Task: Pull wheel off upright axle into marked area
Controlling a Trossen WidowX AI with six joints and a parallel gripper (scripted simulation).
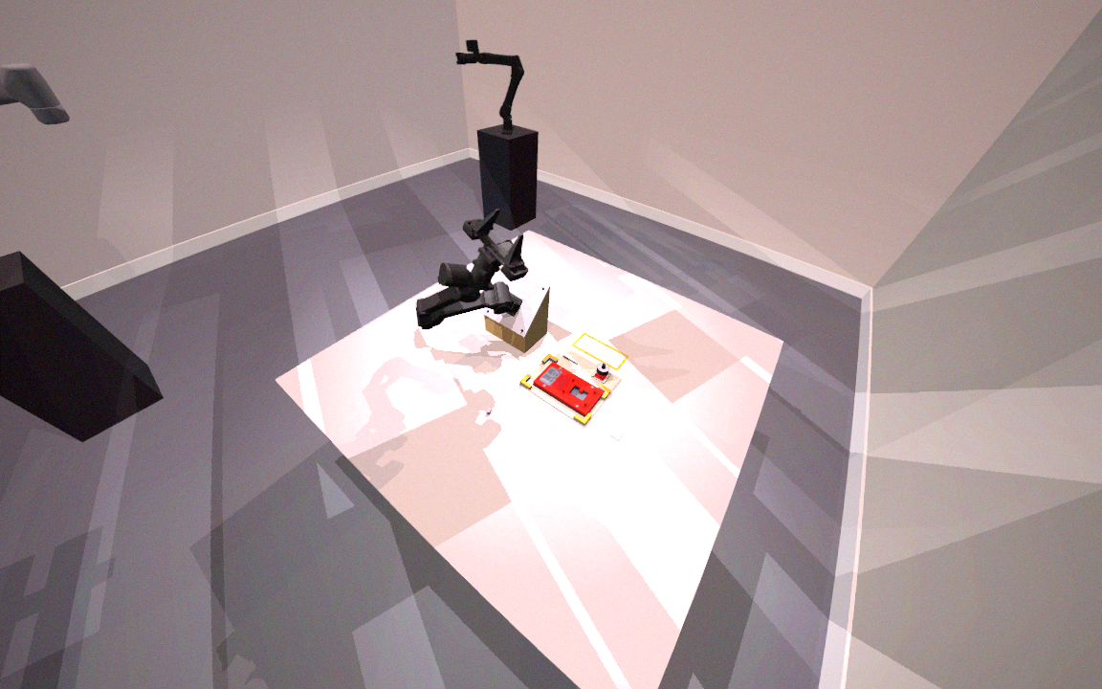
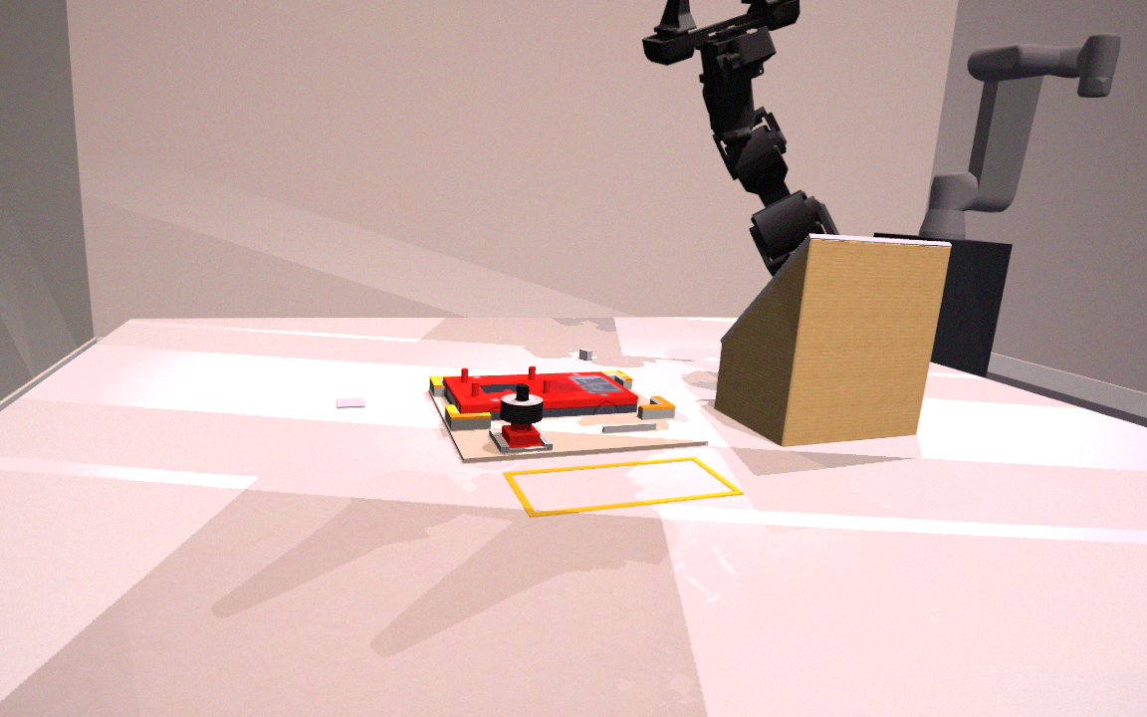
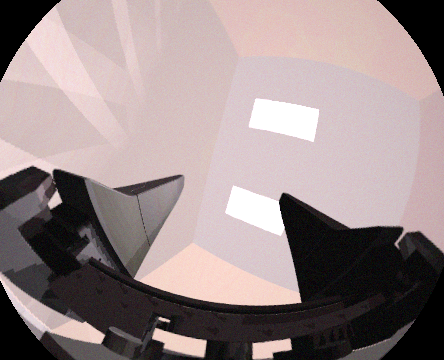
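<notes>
Now: the black wheel 480 mm below my gripper tip, 240 mm ahead of it and 170 mm to the left of it. From my gripper tip the other things lie so: black axle 490 mm below, 240 mm ahead, 170 mm to the left.
</notes>
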